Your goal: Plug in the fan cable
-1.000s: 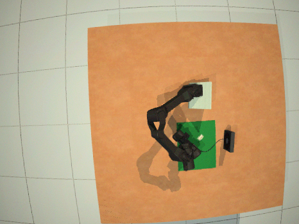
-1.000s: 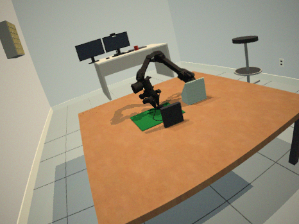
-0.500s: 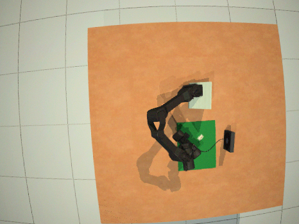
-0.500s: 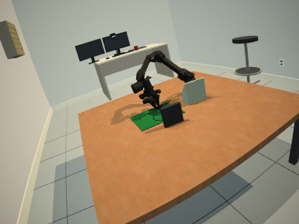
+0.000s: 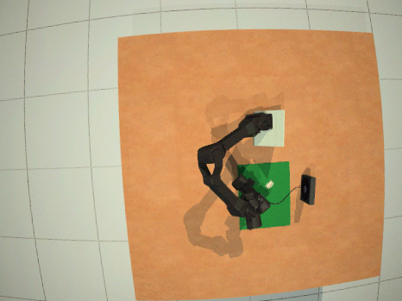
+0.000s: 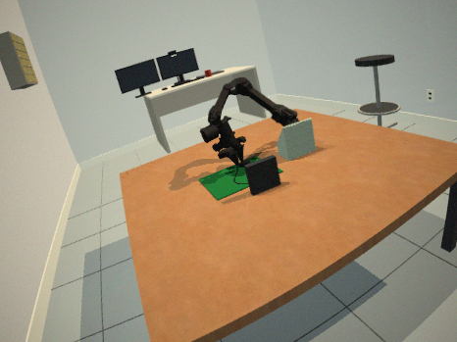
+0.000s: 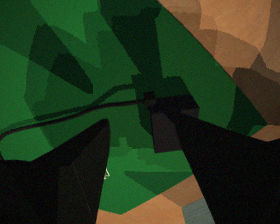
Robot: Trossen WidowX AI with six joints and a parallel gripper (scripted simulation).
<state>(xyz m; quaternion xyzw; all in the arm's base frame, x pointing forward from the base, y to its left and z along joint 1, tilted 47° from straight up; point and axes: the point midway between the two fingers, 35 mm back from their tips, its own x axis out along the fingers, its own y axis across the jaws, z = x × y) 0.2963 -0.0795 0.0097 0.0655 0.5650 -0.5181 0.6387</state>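
Right now my gripper tip is 3 cm past the dark fan plug, 1 cm to the left of it and 1 cm above it. From my gripper tip the other things lie so: green board (7 cm to the left, 4 cm below, 4 cm ahead); pale fan header (9 cm to the left, 2 cm below, 1 cm behind); black fan (25 cm to the left, 4 cm above, 1 cm ahead).
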